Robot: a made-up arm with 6 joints. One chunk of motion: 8 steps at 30 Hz.
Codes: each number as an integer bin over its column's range. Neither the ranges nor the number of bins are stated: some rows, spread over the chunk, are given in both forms.
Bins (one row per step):
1: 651 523 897 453 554 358
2: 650 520 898 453 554 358
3: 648 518 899 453 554 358
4: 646 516 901 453 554 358
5: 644 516 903 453 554 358
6: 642 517 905 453 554 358
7: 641 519 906 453 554 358
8: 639 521 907 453 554 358
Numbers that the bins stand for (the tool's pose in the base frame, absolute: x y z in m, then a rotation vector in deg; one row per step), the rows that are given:
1: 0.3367 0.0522 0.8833 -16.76 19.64 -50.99
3: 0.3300 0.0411 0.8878 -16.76 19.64 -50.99
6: 0.3167 0.0389 0.9011 -16.76 19.64 -50.99
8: 0.3100 0.0478 0.9056 -16.76 19.64 -50.99
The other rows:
2: 0.3344 0.0456 0.8856 -16.76 19.64 -50.99
4: 0.3256 0.0367 0.8922 -16.76 19.64 -50.99
5: 0.3211 0.0367 0.8967 -16.76 19.64 -50.99
7: 0.3144 0.0433 0.9033 -16.76 19.64 -50.99

